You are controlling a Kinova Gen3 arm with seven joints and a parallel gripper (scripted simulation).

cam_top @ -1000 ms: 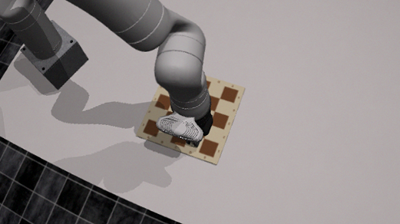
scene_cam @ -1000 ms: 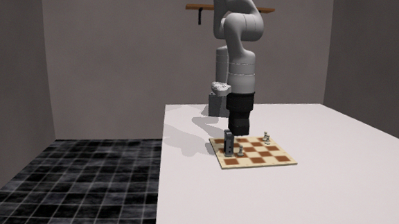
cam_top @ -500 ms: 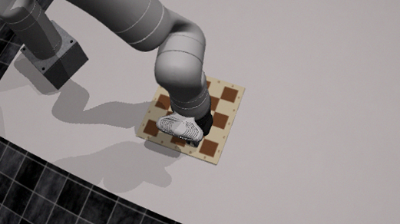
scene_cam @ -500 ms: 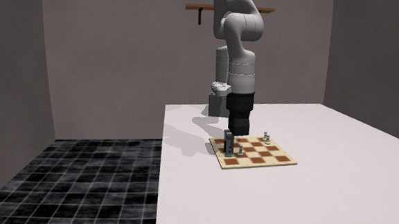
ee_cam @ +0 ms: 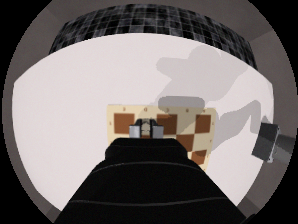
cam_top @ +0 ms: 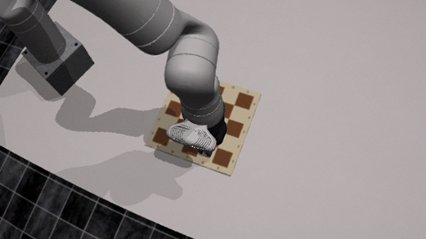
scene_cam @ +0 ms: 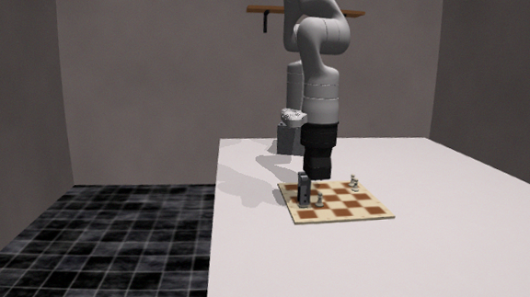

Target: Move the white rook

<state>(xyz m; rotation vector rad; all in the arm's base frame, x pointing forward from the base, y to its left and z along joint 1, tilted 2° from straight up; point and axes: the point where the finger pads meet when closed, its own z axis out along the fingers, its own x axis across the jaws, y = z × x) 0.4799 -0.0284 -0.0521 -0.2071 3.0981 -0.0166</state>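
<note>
Now: hand 50 mm past the chessboard, 70 mm to the right of it and 30 mm above it.
</note>
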